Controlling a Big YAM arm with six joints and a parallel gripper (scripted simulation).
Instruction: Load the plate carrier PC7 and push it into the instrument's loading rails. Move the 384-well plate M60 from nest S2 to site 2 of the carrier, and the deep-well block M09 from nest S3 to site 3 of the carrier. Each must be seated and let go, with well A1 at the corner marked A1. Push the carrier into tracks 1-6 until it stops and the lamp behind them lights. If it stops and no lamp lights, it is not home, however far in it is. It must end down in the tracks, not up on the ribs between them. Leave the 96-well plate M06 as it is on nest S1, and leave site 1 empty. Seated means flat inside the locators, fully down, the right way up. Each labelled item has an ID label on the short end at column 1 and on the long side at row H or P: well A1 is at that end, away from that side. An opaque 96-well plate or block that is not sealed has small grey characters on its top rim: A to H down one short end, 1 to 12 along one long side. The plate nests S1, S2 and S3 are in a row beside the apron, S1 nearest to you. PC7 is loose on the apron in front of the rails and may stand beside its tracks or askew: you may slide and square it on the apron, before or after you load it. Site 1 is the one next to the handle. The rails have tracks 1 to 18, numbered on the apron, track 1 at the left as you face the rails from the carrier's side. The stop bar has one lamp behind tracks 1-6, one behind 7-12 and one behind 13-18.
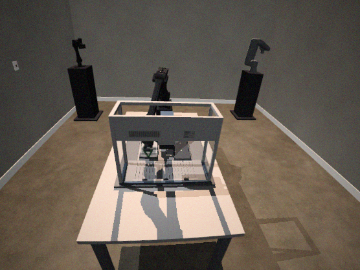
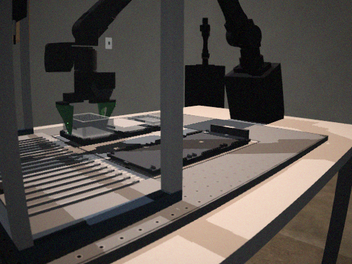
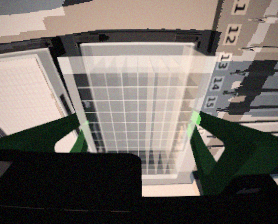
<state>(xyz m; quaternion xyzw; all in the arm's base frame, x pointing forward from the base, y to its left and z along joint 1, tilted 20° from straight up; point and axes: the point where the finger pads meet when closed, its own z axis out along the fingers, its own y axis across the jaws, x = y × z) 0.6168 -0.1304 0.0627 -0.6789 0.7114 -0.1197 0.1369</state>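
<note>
Right now my hand is right at the deep-well block M09. Round my hand: carrier PC7: 26 cm to the left, 9 cm behind, 1 cm below; nest S3: 2 cm below; grey frame post: 40 cm to the left, 22 cm above, 11 cm ahead.
</note>
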